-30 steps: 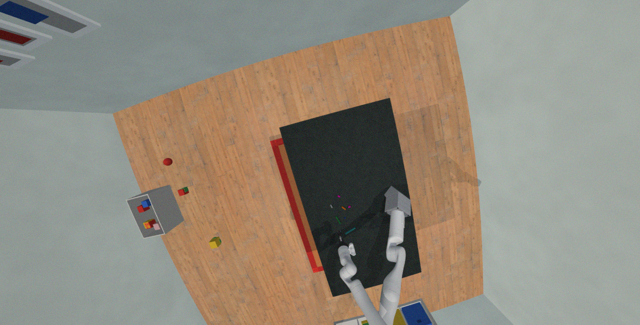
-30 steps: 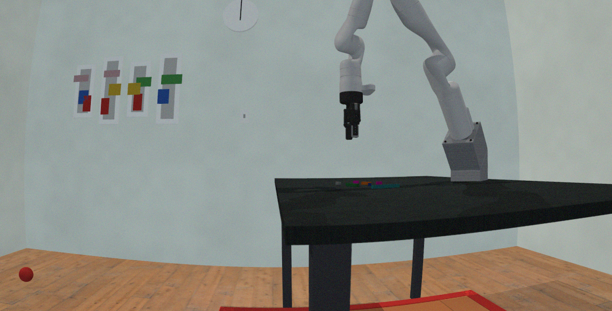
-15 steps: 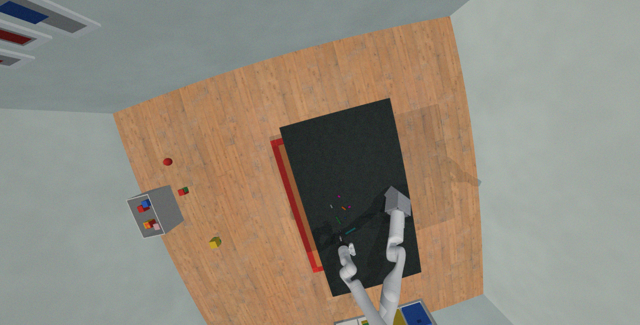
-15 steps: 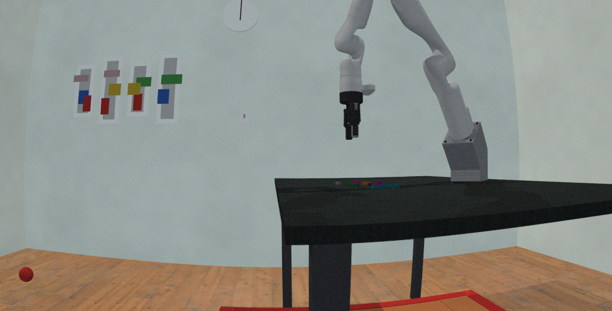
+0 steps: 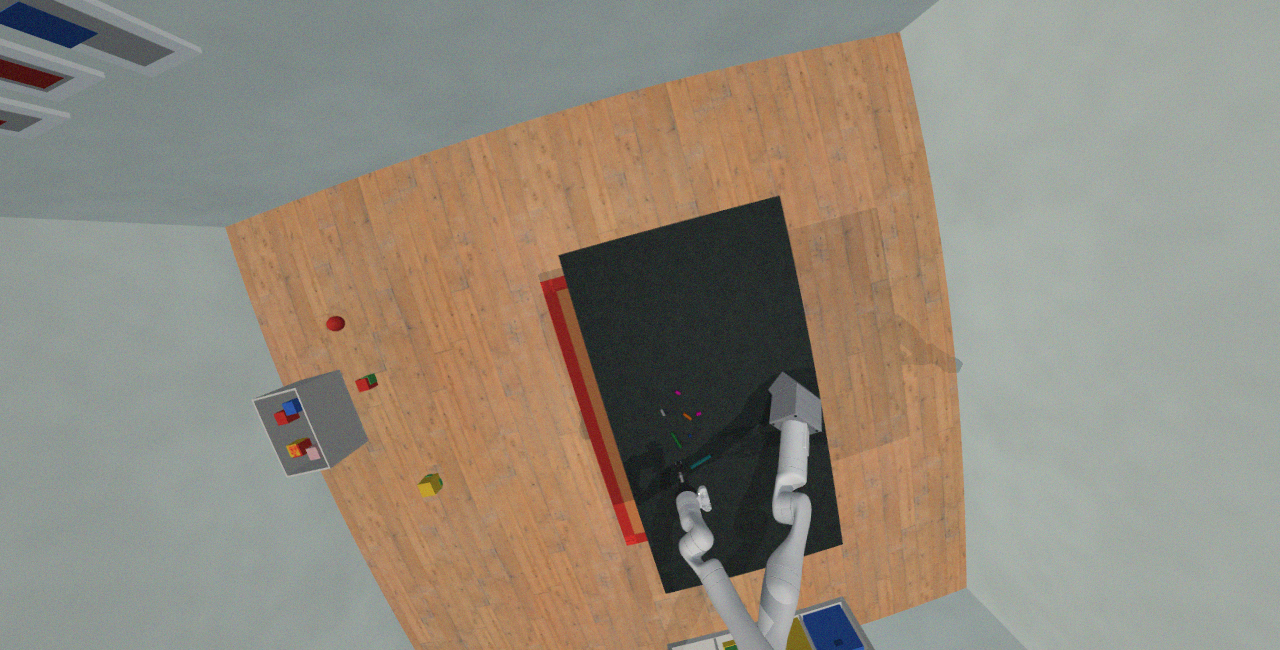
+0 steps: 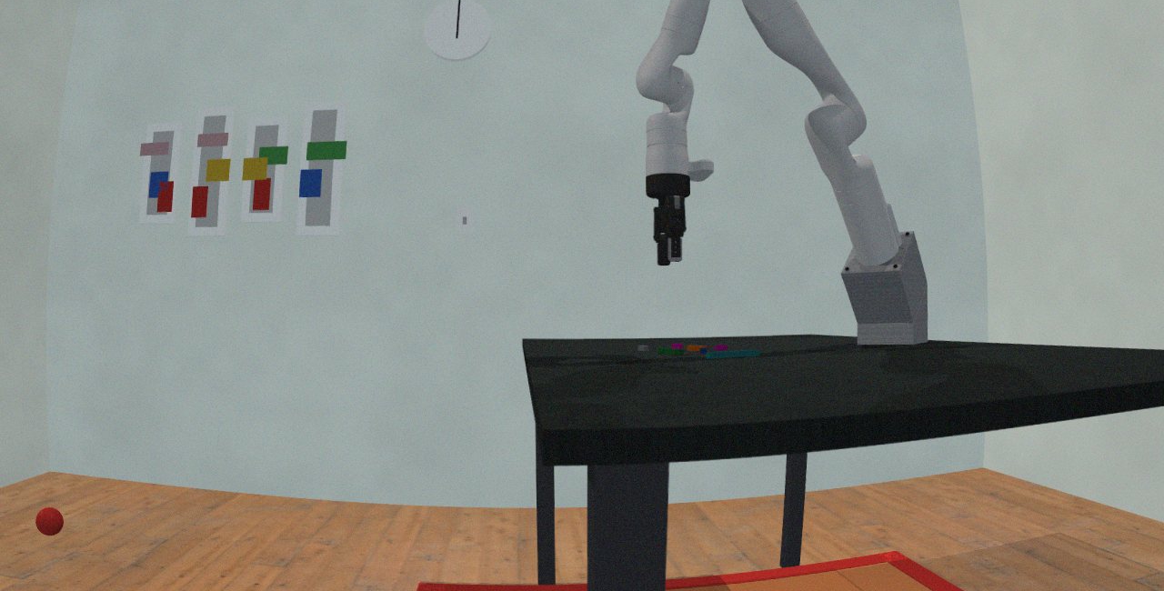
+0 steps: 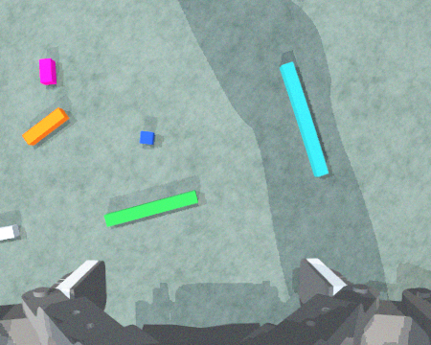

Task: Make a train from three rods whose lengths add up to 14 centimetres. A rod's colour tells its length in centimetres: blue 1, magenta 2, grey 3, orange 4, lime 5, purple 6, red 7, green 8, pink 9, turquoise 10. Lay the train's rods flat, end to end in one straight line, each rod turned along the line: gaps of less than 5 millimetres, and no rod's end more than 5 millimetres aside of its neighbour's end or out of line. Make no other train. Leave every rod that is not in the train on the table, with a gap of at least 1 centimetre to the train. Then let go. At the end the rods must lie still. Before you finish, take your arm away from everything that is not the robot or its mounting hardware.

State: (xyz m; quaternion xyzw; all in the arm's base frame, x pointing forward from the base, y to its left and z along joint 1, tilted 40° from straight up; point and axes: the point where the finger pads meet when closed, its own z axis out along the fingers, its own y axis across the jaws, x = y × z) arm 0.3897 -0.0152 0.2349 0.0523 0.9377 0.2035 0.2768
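My hand is 7 cm past the small blue rod, 5 cm to the left of it and 15 cm above it. Also, from my hand: green rod 1 cm behind, 5 cm to the right, 15 cm below; then turquoise rod 9 cm behind, 8 cm to the left, 15 cm below; then orange rod 8 cm behind, 14 cm to the right, 15 cm below.
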